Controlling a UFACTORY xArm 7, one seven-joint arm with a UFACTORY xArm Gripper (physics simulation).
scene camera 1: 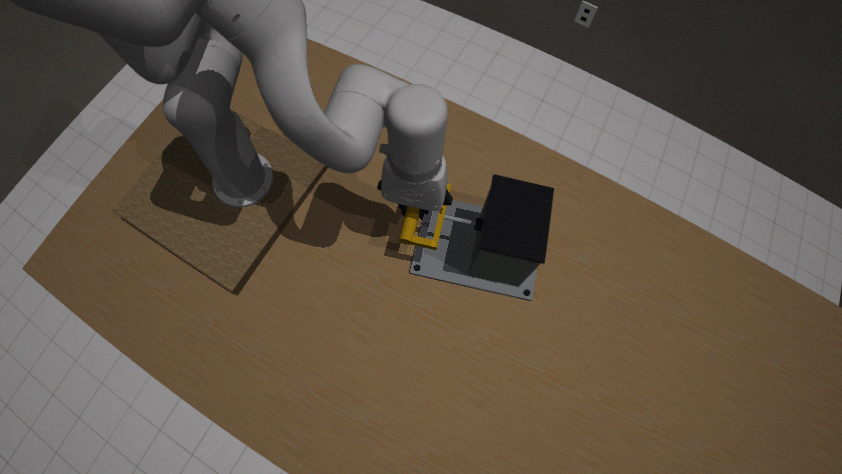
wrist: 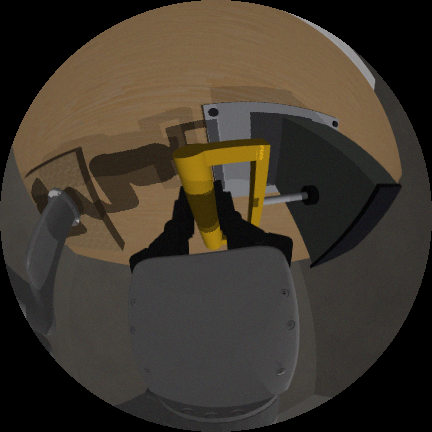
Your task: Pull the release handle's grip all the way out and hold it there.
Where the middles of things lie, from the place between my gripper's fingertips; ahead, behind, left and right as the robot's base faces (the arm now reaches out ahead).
The grey base plate [scene camera 1: 450, 263] lies 130 mm ahead of my hand, 90 mm below it and 20 mm to the left of it.
